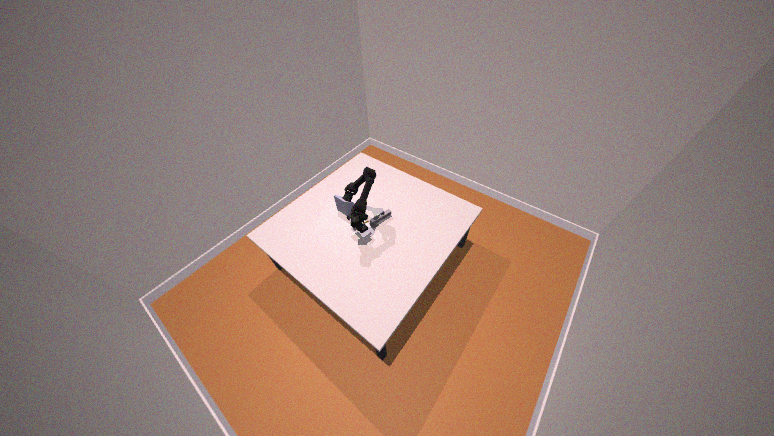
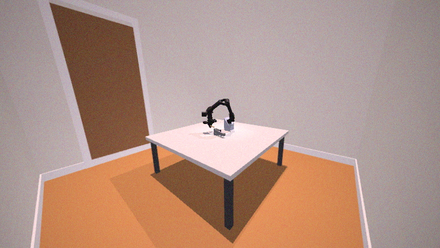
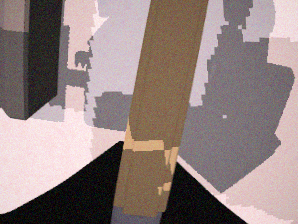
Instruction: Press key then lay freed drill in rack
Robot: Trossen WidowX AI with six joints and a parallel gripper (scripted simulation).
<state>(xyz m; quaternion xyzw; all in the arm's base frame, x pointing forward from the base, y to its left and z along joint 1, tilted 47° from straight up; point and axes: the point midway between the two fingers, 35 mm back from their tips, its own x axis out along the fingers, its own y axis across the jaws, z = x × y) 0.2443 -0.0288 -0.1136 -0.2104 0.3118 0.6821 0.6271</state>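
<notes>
The drill lies 40 mm to the left of my gripper tip and 30 mm above it. The rest, counted from my gripper tip: key 20 mm ahead, 220 mm to the left, 10 mm below; dark box 70 mm behind, 40 mm to the left, 40 mm below.
</notes>
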